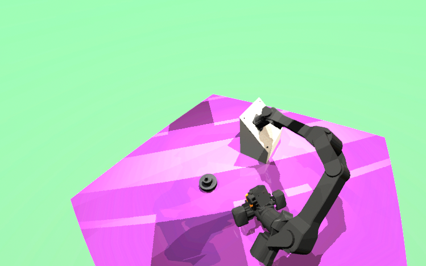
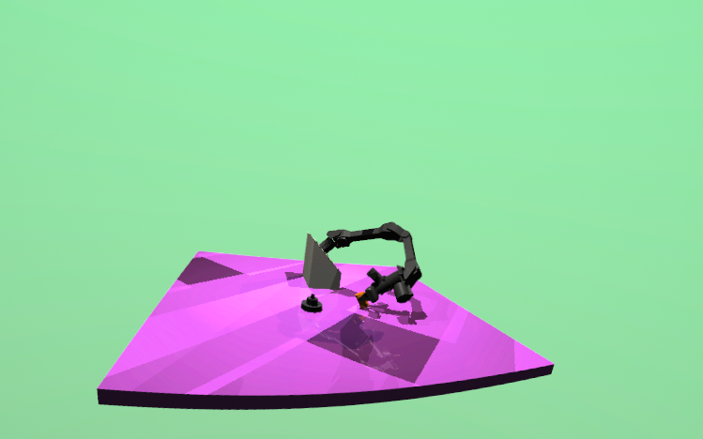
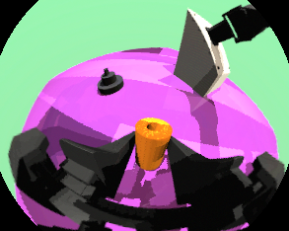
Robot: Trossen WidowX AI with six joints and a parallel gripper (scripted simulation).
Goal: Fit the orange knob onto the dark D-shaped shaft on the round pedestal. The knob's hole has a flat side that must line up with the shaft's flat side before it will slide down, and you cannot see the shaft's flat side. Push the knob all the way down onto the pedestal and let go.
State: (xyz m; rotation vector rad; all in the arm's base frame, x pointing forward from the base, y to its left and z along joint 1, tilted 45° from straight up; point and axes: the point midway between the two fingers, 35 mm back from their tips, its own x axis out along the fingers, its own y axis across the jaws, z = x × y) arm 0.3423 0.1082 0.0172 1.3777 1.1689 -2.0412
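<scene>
Right now my gripper tip is 1 cm past the round pedestal, 20 cm to the left of it and 1 cm above it. From my gripper tip the other things lie so: orange knob: 1 cm ahead, 1 cm to the left.
</scene>
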